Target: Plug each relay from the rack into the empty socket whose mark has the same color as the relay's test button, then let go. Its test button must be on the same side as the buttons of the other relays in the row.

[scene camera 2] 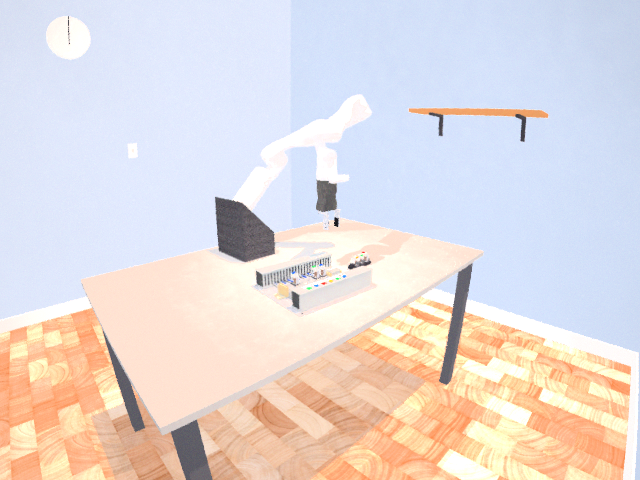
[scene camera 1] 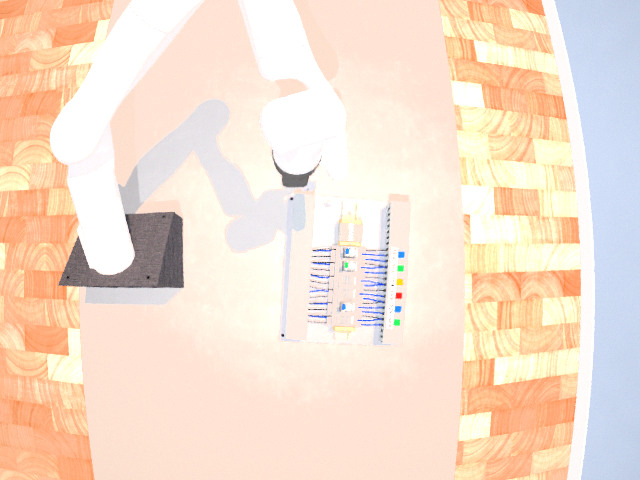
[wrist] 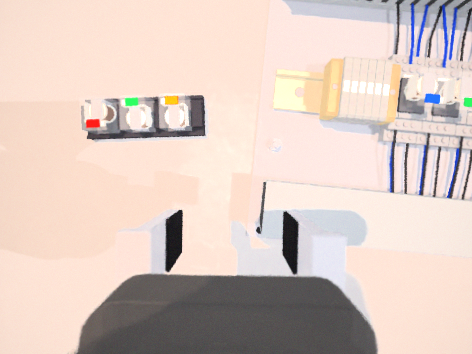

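Where they show: gripper, fingertip midpoint: (scene camera 2: 331, 227) (wrist: 232, 232); arm's base at its link origin: (scene camera 2: 239, 209) (scene camera 1: 113, 258).
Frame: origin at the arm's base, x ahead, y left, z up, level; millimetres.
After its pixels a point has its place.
The dark rack (scene camera 2: 352, 266) @(y 209, x 451, z -178 mm) (wrist: 198, 116) @(y 212, x 444, z -171 mm) holds three clear relays upright. In the wrist view, the relay with a red button (wrist: 93, 123) @(y 292, x 431, z -146 mm) has it on the lower side; the green button (wrist: 131, 101) @(y 262, x 450, z -146 mm) and orange-yellow button (wrist: 171, 100) @(y 230, x 452, z -146 mm) are on the upper side. The arm hides the rack in scene camera 1. Seated relays have blue (scene camera 1: 346, 251) @(y 37, x 459, z -125 mm), green (scene camera 1: 346, 265) @(y 8, x 459, z -125 mm) and blue (scene camera 1: 343, 306) @(y -75, x 455, z -124 mm) buttons towards the arm base. Empty sockets stand level with the yellow mark (scene camera 1: 399, 282) @(y -25, x 572, z -131 mm), red mark (scene camera 1: 398, 295) @(y -52, x 570, z -131 mm) and last green mark (scene camera 1: 397, 322) @(y -109, x 570, z -131 mm). My gripper (scene camera 2: 331, 223) @(y 174, x 372, z -39 mm) (wrist: 232, 232) @(y 174, x 372, z -39 mm) is open and empty, high above the table near the panel corner.
Two raised ducts (scene camera 1: 298, 268) @(y 0, x 363, z -131 mm) (scene camera 1: 398, 222) @(y 100, x 568, z -132 mm) flank the socket row, with wires between. Cream terminal blocks (scene camera 1: 350, 231) @(y 80, x 469, z -147 mm) (wrist: 367, 90) @(y 77, x 468, z -147 mm) stand at the row's rack-side end. The dark arm base (scene camera 1: 149, 248) @(y 23, x 73, z -18 mm) (scene camera 2: 242, 232) @(y -48, x 101, z -70 mm) stands beyond the near duct. The rack lies beside the panel's short edge.
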